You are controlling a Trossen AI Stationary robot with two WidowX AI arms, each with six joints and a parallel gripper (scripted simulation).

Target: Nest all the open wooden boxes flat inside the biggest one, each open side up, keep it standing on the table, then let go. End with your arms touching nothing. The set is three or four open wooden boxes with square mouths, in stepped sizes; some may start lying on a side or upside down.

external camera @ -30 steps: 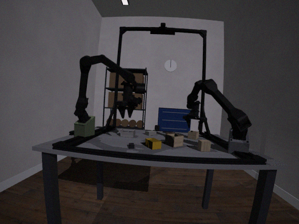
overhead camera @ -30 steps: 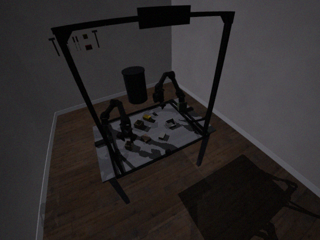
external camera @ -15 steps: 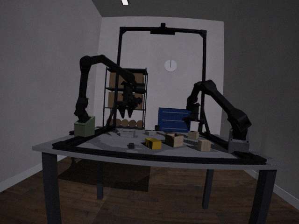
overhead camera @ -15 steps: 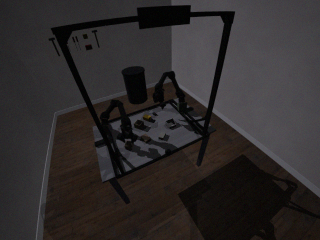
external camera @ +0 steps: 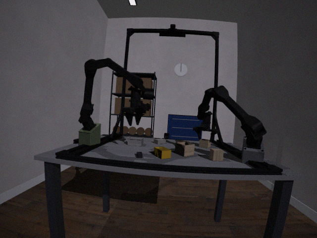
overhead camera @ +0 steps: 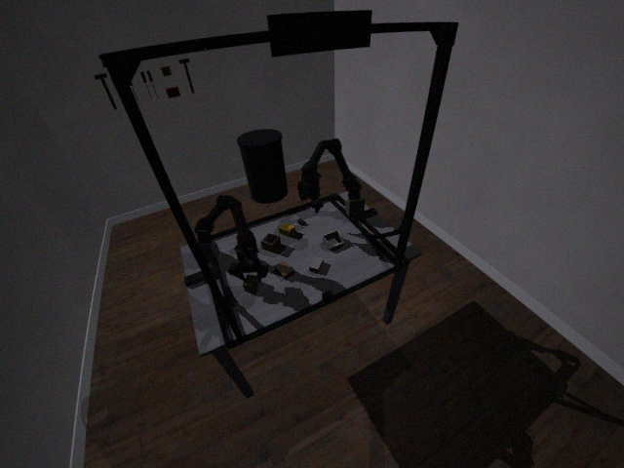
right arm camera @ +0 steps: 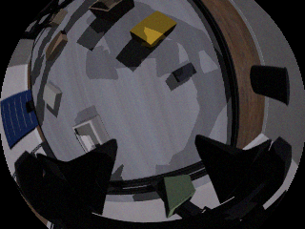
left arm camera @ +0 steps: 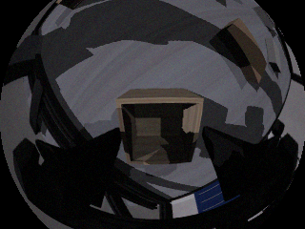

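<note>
Right now the dark block is 9 cm ahead of my right hand, 7 cm to the left of it and 18 cm below it. From my right hand the other things lie so: yellow block (4 cm ahead, 18 cm to the left, 16 cm below); then brown block (26 cm behind, 28 cm to the left, 17 cm below); then pale block (29 cm behind, 12 cm to the left, 17 cm below).
</note>
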